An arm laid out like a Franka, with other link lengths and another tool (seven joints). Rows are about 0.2 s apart.
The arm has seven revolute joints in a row. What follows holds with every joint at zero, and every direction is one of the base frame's.
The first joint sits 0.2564 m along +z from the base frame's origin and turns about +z.
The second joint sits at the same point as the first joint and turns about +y.
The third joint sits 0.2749 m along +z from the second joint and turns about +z.
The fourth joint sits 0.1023 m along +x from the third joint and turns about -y.
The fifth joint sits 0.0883 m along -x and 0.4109 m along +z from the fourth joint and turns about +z.
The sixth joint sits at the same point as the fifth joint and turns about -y.
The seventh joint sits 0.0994 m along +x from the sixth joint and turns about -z.
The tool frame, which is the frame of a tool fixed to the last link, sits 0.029 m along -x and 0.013 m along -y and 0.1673 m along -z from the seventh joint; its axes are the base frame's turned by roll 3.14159, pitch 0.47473 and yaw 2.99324 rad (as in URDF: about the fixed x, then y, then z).
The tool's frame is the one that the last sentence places.
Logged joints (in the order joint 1, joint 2, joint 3, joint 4, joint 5, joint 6, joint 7), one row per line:
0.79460 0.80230 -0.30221 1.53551 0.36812 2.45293 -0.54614
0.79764 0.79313 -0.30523 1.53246 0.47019 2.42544 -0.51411
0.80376 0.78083 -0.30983 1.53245 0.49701 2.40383 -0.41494
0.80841 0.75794 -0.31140 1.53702 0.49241 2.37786 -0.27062
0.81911 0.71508 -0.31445 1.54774 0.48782 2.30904 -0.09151
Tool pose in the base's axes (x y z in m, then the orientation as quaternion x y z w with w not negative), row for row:
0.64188 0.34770 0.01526 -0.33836 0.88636 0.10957 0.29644
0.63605 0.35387 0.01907 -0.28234 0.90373 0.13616 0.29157
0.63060 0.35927 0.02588 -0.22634 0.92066 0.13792 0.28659
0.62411 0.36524 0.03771 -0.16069 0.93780 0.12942 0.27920
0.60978 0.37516 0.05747 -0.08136 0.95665 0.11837 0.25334
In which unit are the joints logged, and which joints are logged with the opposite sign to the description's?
The joints are logged in radians. Opposite sign: joint 4.
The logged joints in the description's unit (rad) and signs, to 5 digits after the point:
0.79460 0.80230 -0.30221 -1.53551 0.36812 2.45293 -0.54614
0.79764 0.79313 -0.30523 -1.53246 0.47019 2.42544 -0.51411
0.80376 0.78083 -0.30983 -1.53245 0.49701 2.40383 -0.41494
0.80841 0.75794 -0.31140 -1.53702 0.49241 2.37786 -0.27062
0.81911 0.71508 -0.31445 -1.54774 0.48782 2.30904 -0.09151

